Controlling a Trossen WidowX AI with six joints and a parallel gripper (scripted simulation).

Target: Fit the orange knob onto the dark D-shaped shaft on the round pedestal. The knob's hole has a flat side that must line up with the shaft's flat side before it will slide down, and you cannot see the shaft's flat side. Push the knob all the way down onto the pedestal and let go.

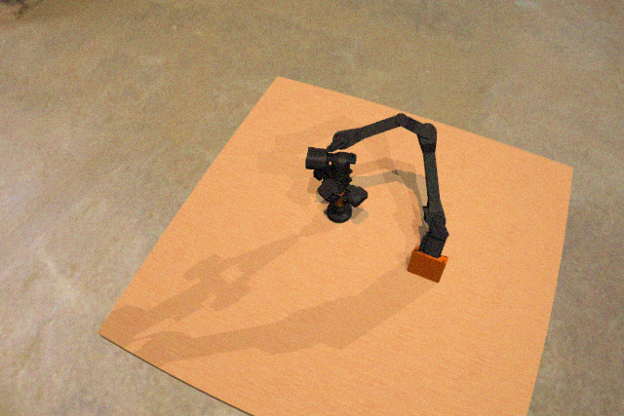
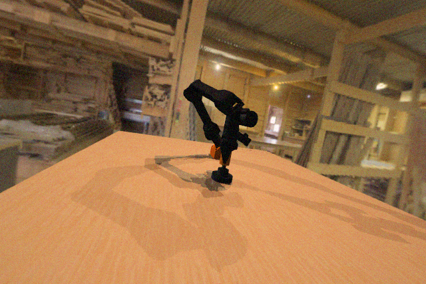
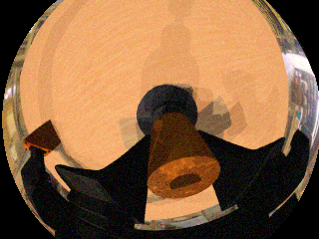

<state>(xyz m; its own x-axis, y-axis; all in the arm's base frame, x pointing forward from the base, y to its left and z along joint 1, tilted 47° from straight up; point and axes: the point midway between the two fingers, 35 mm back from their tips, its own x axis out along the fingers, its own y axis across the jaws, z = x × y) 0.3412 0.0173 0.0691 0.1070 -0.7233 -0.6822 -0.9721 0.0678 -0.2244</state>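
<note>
Now: the orange knob 20 mm above my gripper tip. The rest, counted from my gripper tip: dark round pedestal (40 mm below).
</note>
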